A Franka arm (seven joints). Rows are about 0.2 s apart.
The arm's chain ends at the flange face. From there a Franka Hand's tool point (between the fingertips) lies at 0.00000 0.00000 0.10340 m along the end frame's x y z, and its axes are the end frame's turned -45 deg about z.
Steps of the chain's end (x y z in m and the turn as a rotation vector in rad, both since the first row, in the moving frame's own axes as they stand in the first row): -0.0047, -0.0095, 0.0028, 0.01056, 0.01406, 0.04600; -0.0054, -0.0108, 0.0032, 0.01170, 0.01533, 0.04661; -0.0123, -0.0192, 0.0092, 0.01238, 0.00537, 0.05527; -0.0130, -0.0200, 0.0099, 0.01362, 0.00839, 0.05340; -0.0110, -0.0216, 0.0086, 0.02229, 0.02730, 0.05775
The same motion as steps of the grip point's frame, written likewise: 0.0052, -0.0097, 0.0028, -0.00247, 0.01741, 0.04600; 0.0058, -0.0111, 0.0032, -0.00257, 0.01911, 0.04661; 0.0062, -0.0228, 0.0092, 0.00496, 0.01255, 0.05527; 0.0066, -0.0237, 0.0099, 0.00370, 0.01556, 0.05340; 0.0111, -0.0226, 0.0085, -0.00354, 0.03507, 0.05775
